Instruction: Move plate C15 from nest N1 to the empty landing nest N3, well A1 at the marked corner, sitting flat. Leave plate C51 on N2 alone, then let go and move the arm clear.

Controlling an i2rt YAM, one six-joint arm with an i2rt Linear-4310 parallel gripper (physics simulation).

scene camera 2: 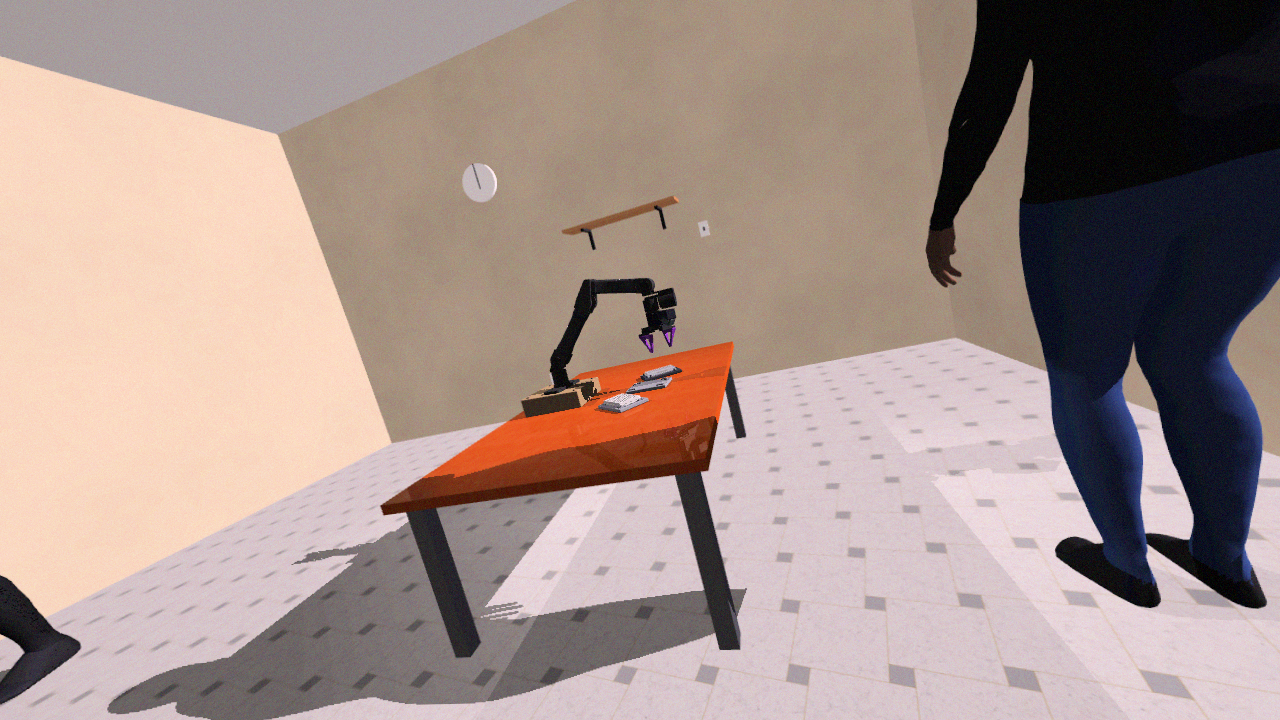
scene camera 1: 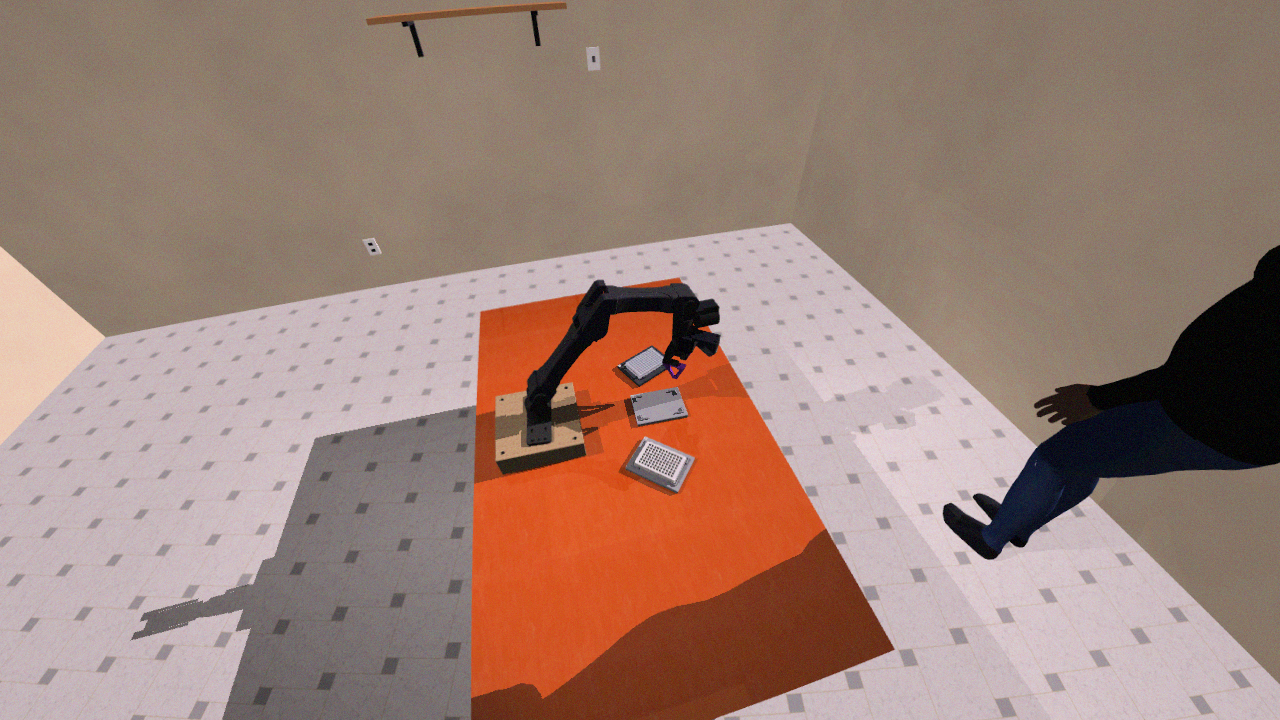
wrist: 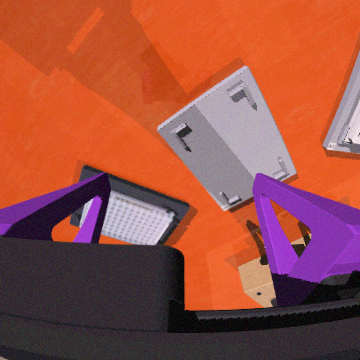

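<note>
A white well plate (scene camera 1: 644, 364) (scene camera 2: 662, 370) (wrist: 132, 217) sits in the dark nest (wrist: 145, 192) at the back. The empty grey nest (scene camera 1: 659, 407) (scene camera 2: 650, 385) (wrist: 225, 140), with raised corner brackets, lies in the middle. Another white plate (scene camera 1: 662, 459) (scene camera 2: 621, 402) sits in a light grey nest (scene camera 1: 673, 485) (wrist: 334, 141) at the front; the wrist view cuts it off at the right. Plate and nest labels are too small to read. My gripper (scene camera 1: 675, 369) (scene camera 2: 661, 348) (wrist: 181, 180) is open and empty, high above the table near the dark and empty nests. The left finger partly hides the back plate.
The arm stands on a wooden base block (scene camera 1: 510, 438) (scene camera 2: 546, 400) (wrist: 256, 280) at one side of the orange table (scene camera 1: 581, 573) (scene camera 2: 537, 452). A person (scene camera 1: 1154, 411) (scene camera 2: 1145, 268) stands beyond the table's right edge. A wall shelf (scene camera 1: 465, 13) (scene camera 2: 620, 215) hangs behind.
</note>
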